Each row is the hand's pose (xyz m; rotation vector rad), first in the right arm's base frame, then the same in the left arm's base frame.
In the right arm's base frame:
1: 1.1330 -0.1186 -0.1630 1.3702 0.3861 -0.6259
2: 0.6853 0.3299 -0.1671 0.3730 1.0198 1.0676
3: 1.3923 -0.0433 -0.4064 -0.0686 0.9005 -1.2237
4: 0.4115 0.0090 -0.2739 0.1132 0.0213 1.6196
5: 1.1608 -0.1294 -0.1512 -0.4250 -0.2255 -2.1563
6: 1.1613 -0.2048 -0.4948 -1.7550 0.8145 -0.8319
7: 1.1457 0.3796 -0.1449 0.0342 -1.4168 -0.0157
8: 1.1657 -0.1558 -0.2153 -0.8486 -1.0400 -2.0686
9: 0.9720 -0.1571 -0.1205 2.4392 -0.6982 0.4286
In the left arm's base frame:
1: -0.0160 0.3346 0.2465 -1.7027 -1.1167 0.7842
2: 0.0761 -0.1611 0.6304 -2.9045 0.0848 -0.9535
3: 0.2266 0.5965 0.3147 -1.4097 -2.6773 -0.2074
4: -0.3291 -0.0861 0.7700 2.3985 -0.9234 0.1225
5: -0.0096 0.3493 0.2187 -0.1018 2.7113 -0.9591
6: -0.0285 0.6012 0.4635 0.3663 1.7220 0.9251
7: 0.3861 0.0681 0.3729 1.2821 0.3373 -1.7586
8: -0.0201 0.4056 0.2581 -0.5244 1.9640 -1.2433
9: -0.1472 0.2346 0.2911 -1.1681 0.6402 1.4206

